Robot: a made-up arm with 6 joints.
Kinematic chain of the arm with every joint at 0, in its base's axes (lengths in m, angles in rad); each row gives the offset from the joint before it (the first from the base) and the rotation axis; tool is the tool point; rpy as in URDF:
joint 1: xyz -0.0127 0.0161 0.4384 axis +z
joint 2: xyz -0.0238 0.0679 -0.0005 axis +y
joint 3: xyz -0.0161 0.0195 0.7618 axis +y
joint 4: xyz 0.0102 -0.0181 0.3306 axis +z
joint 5: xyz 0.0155 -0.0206 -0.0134 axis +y
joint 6: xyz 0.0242 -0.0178 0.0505 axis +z
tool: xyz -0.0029 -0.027 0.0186 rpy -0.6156 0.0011 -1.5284
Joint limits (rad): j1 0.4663..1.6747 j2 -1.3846..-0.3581 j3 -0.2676..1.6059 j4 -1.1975..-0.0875 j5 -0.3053..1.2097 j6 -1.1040..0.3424
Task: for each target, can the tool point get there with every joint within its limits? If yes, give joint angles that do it. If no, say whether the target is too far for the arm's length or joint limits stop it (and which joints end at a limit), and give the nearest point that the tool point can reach.
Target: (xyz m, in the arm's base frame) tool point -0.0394 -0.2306 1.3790
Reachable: yes | joints 1.4521 -0.5775 1.0296 -0.3458 0.6660 -0.8128
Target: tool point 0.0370 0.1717 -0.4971
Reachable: no: joint limits stop it (at a limit: joint 1, joint 2, joint 3, joint 4, joint 5, joint 6) | nearest point -0.5596 -0.2628 0.8476 | short by 1.534 m
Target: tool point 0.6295 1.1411 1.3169
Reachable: no: too far | nearest point 0.0253 0.0826 1.2329 | short by 1.222 m
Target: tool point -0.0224 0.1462 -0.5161
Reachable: no: joint limits stop it (at a limit: joint 1, joint 2, joint 3, joint 4, joint 5, joint 6) | nearest point -0.5596 -0.2628 0.8476 | short by 1.522 m
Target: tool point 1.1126 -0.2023 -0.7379
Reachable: no: too far | nearest point 0.1387 -1.0600 0.5207 | short by 1.808 m
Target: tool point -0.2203 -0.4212 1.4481
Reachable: yes | joints 1.1305 -0.5787 0.5678 -1.0964 0.2279 -0.3145
